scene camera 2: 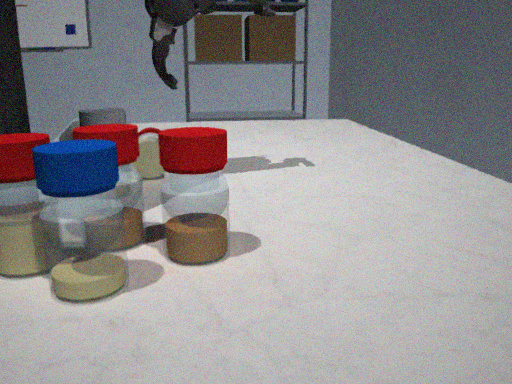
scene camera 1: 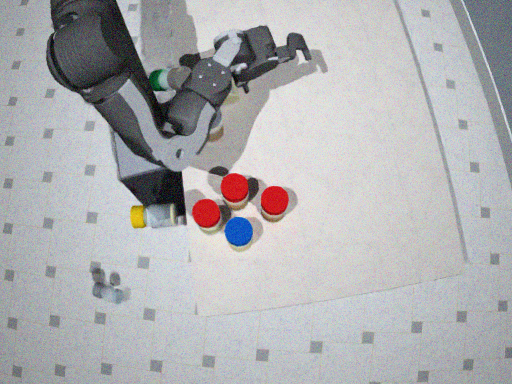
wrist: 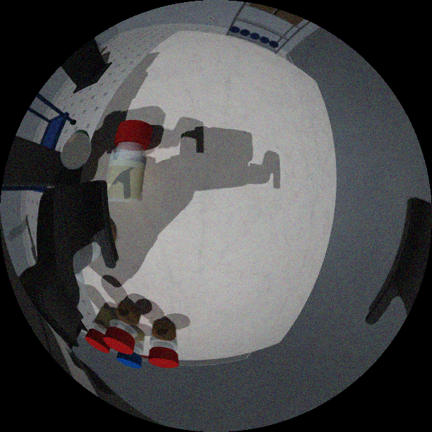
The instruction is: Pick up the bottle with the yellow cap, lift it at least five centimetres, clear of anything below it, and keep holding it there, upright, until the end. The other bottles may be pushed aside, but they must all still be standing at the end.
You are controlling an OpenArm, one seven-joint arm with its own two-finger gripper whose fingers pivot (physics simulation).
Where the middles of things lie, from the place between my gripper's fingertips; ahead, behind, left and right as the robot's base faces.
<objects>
Right now the green-capped bottle point(wrist: 75, 150) is 220 mm behind my hand, 140 mm below it and 110 mm to the left of it. From my hand the other things lie so: blue-capped bottle point(scene camera 2: 82, 222) 300 mm to the right, 150 mm behind, 120 mm below; yellow-capped bottle point(scene camera 1: 164, 214) 330 mm behind, 240 mm below, 180 mm to the right; dark pedestal point(scene camera 1: 162, 185) 650 mm below, 300 mm behind, 70 mm to the left.
</objects>
